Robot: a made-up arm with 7 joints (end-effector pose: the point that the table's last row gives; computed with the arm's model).
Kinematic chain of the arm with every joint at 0, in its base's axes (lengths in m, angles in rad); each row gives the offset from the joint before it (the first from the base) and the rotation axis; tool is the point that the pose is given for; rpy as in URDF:
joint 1: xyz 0 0 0.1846 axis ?
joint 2: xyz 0 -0.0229 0.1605 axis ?
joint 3: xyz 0 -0.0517 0.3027 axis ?
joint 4: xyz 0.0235 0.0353 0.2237 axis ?
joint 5: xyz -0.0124 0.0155 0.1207 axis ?
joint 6: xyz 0 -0.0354 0.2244 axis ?
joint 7: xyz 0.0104 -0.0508 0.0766 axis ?
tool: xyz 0 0 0 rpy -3.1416 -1.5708 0
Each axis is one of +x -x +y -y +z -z.
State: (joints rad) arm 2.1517 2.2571 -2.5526 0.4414 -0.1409 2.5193 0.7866
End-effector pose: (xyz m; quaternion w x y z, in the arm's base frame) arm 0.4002 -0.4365 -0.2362 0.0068 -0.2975 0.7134 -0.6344
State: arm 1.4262 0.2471 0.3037 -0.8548 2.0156 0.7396 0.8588
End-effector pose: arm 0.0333 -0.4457 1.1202 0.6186 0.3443 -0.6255 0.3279
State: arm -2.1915 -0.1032 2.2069 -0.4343 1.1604 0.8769 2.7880
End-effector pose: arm -0.2186 -0.0656 1.2417 0.9088 -0.2795 0.0124 0.3096
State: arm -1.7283 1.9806 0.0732 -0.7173 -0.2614 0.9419 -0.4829
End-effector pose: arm -0.0219 0.5949 -0.2391 0.4416 -0.7515 0.4162 0.2589
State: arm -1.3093 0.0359 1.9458 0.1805 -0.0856 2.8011 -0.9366
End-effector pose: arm -0.0452 -0.0057 1.1536 0.1534 -0.3799 -0.3208 0.8539
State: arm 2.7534 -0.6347 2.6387 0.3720 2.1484 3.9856 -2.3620
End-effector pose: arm -0.2297 0.2250 1.0964 0.0131 0.1943 -0.9263 0.3227
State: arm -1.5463 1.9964 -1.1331 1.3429 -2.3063 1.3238 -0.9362
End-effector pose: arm -0.3687 0.6998 0.3623 0.5149 0.2373 -0.6492 -0.5070
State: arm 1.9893 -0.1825 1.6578 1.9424 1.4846 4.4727 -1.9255
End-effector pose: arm -0.1555 -0.1526 0.7020 0.1131 -0.4555 -0.3717 -0.8010
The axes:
joint 1: +z
joint 2: -y
joint 3: +z
joint 4: +y
joint 5: +z
joint 6: -y
joint 7: +x

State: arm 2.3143 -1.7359 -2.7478 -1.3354 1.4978 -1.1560 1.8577
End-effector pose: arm -0.3757 0.5024 -0.0994 0.2405 0.2402 0.3077 0.8887
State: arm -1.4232 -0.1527 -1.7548 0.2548 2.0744 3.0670 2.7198
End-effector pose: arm -0.2194 -0.1986 1.0982 0.4622 -0.1358 -0.6587 -0.5781
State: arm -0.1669 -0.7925 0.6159 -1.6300 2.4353 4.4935 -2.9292
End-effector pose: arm 0.0986 -0.1290 0.9312 0.3839 -0.7591 0.3937 -0.3485
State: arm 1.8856 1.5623 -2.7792 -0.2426 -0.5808 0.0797 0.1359
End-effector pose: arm 0.2907 -0.8748 0.4684 0.1736 0.7201 -0.6682 0.0696
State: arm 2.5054 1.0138 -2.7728 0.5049 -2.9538 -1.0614 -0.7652
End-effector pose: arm 0.7802 -0.2894 0.7660 0.6000 0.2950 -0.4842 -0.5644
